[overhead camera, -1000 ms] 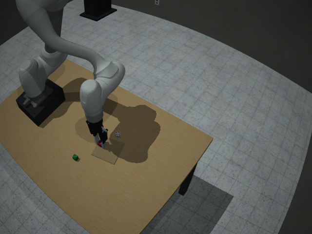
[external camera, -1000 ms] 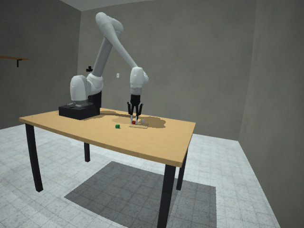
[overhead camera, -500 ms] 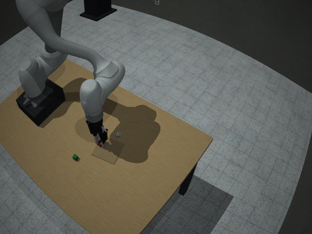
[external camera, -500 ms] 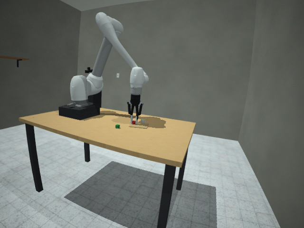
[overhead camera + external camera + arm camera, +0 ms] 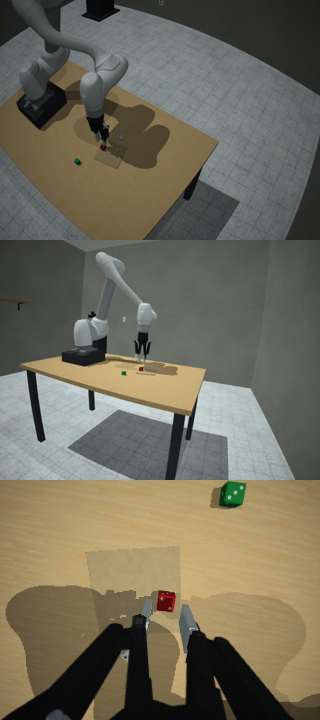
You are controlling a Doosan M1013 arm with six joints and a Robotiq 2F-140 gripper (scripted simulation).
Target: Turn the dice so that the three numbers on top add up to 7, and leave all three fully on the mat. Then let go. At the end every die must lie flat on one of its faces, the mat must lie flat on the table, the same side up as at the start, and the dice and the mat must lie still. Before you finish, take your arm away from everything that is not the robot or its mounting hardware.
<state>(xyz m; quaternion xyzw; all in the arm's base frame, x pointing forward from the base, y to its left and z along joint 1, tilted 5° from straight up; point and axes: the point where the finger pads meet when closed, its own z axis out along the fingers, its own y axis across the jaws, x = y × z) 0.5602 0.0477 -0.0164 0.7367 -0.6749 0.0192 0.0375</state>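
My gripper is now 11 cm to the right of the white die, 8 cm above it and 3 cm short of it. The rest, counted from my hand: red die 8 cm below; then tan mat 9 cm below, 5 cm ahead, 1 cm to the left; then green die 16 cm to the right, 8 cm below, 5 cm behind.
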